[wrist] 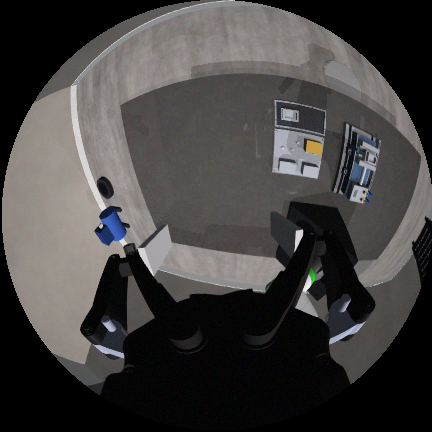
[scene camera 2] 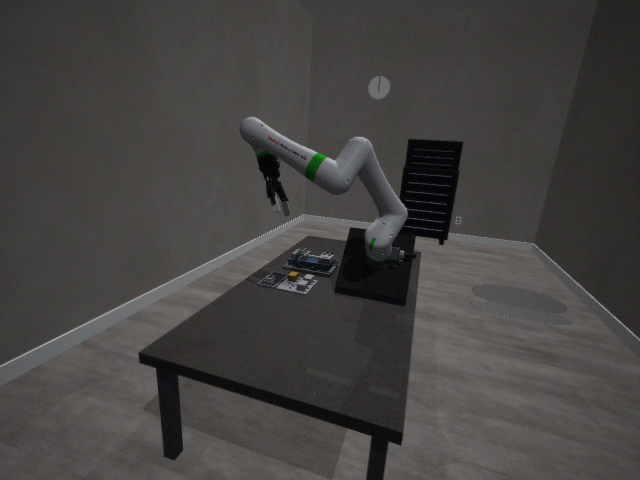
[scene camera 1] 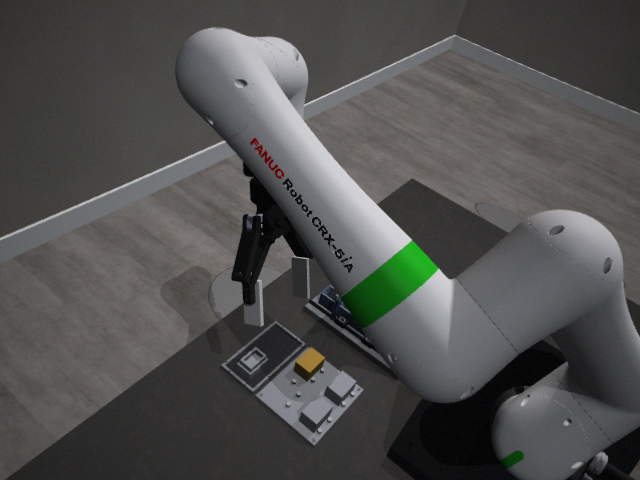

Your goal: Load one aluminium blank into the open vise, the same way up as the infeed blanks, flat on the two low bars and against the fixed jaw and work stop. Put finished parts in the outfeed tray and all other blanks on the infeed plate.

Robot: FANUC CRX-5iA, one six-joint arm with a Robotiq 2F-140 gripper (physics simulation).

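Places are measured from the arm's base along level axes (x left, y down, z back), in metres.
Where they show: gripper, fingertip midpoint: (wrist: 219,229) (scene camera 2: 282,213) (scene camera 1: 279,309); arm's base, origin of the base link: (wrist: 311,265) (scene camera 2: 379,256).
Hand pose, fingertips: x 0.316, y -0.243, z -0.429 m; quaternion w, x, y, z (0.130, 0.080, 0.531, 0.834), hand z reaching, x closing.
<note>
Each offset is from my fingertips to the top centre of the thing. "*": to the spot under its first point. Level surfaces: height alone.
My gripper (scene camera 1: 277,290) (scene camera 2: 281,207) (wrist: 219,229) is open and empty, high above the table. The blue-grey vise @(dx -0.463, dy +0.332, dz +0.007 m) (scene camera 1: 330,299) (scene camera 2: 310,260) (wrist: 361,170) is partly hidden by the arm in scene camera 1. A grey piece with a recessed top @(dx -0.461, dy +0.316, dz -0.056 m) (wrist: 370,158) shows in it; its exact seat is unclear. Two grey blanks @(dx -0.230, dy +0.387, dz +0.069 m) (scene camera 1: 340,386) @(dx -0.140, dy +0.387, dz +0.065 m) (scene camera 1: 316,414) (wrist: 287,165) (wrist: 310,168) and an orange-yellow block @(dx -0.232, dy +0.387, dz -0.023 m) (scene camera 1: 309,362) (scene camera 2: 293,276) (wrist: 313,146) stand on the infeed plate @(dx -0.186, dy +0.423, dz +0.021 m) (scene camera 1: 279,405) (wrist: 285,137). A pocketed grey part @(dx -0.145, dy +0.390, dz -0.124 m) (scene camera 1: 253,359) (wrist: 289,115) lies in the dark outfeed tray (scene camera 1: 279,341) (wrist: 312,117).
The tray adjoins the infeed plate, and the vise stands beside them on the dark table @(dy +0.432 m) (scene camera 1: 170,408) (scene camera 2: 289,335) (wrist: 200,160). Small pegs stand on the plate. A box with blue and yellow fittings @(* dx -0.458, dy +0.335, dz +0.098 m) (wrist: 359,193) is at one vise end. The arm's black base plate (scene camera 2: 367,289) lies nearby.
</note>
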